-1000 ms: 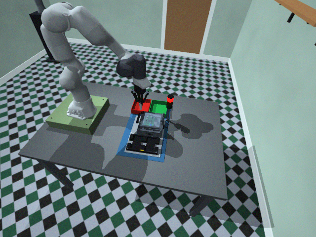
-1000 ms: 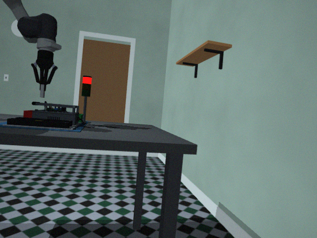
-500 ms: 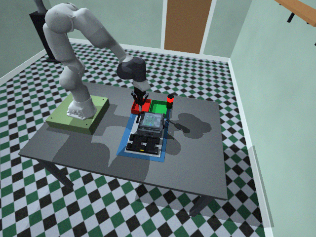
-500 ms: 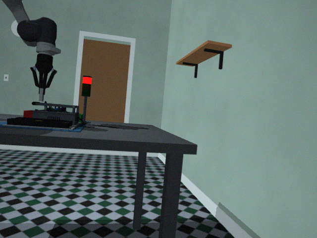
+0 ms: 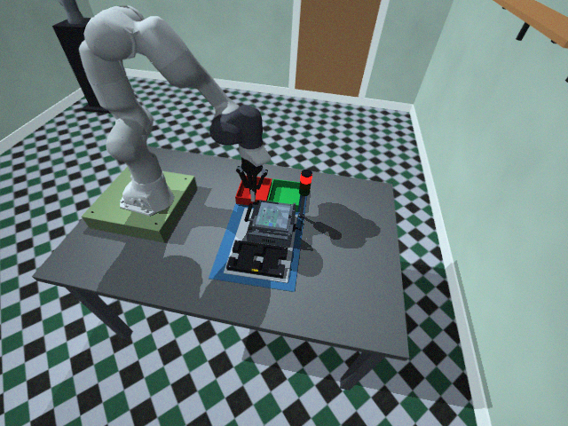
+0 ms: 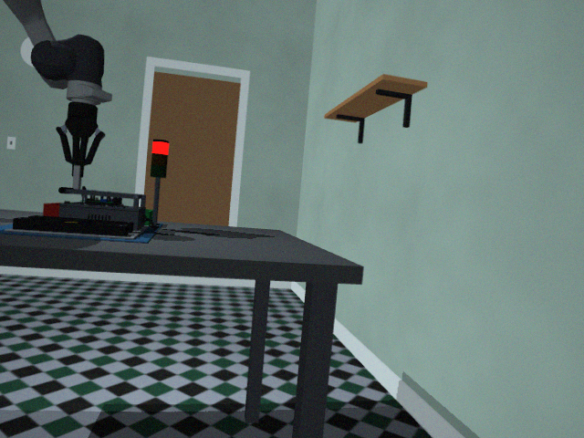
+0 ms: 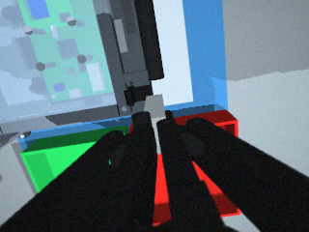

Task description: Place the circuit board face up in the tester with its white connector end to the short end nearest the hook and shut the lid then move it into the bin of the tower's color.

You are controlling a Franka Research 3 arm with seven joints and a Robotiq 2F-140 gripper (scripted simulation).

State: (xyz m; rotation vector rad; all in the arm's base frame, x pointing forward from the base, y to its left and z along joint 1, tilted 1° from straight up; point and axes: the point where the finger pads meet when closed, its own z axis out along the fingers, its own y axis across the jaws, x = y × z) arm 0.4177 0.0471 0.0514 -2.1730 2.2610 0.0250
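Right now my hand is 2 cm short of the black latch hook, 2 cm to the left of it and 4 cm above it. Round my hand: tester lid 8 cm ahead, 8 cm to the right, 4 cm below; then tester plate 8 cm ahead, 7 cm to the right, 6 cm below; then green circuit board 8 cm ahead, 8 cm to the right, 6 cm below.
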